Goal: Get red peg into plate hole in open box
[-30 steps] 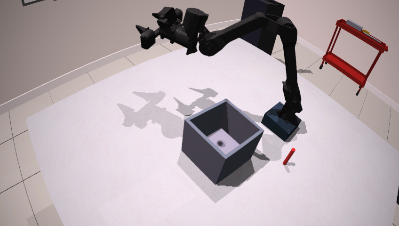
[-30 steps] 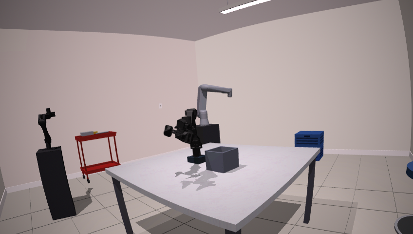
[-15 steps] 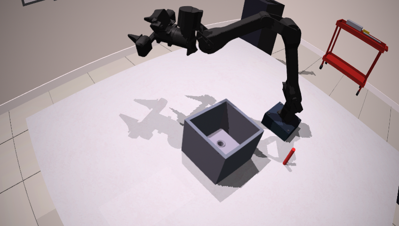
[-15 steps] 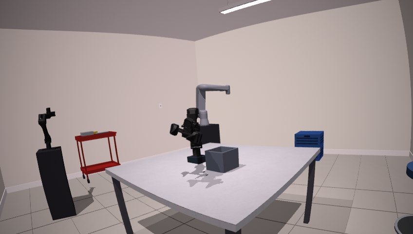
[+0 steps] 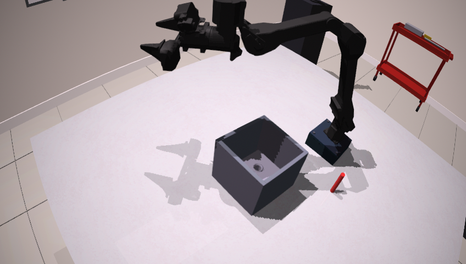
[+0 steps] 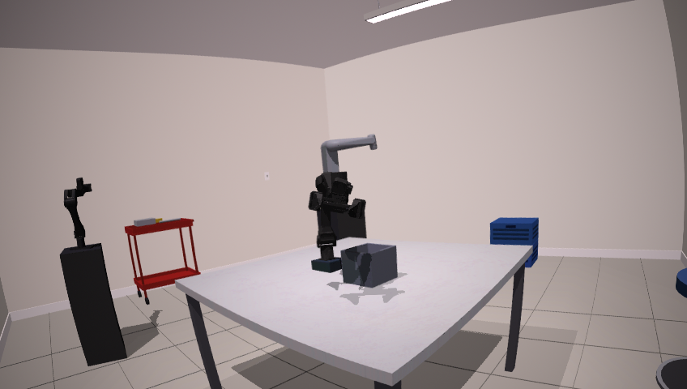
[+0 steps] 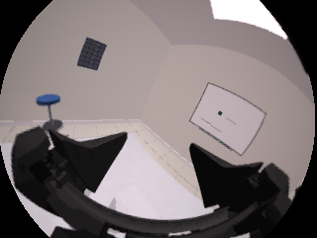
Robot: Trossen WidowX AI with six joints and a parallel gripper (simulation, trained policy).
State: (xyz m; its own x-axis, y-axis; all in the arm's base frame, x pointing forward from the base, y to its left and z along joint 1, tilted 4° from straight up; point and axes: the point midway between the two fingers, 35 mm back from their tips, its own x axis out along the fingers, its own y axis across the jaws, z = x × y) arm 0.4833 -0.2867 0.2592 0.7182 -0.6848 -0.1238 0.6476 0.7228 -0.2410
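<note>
The red peg lies 350 mm behind my gripper tip, 440 mm to the left of it and 300 mm below it. Round my gripper tip: grey plate (170 mm behind, 280 mm to the left, 290 mm below).
</note>
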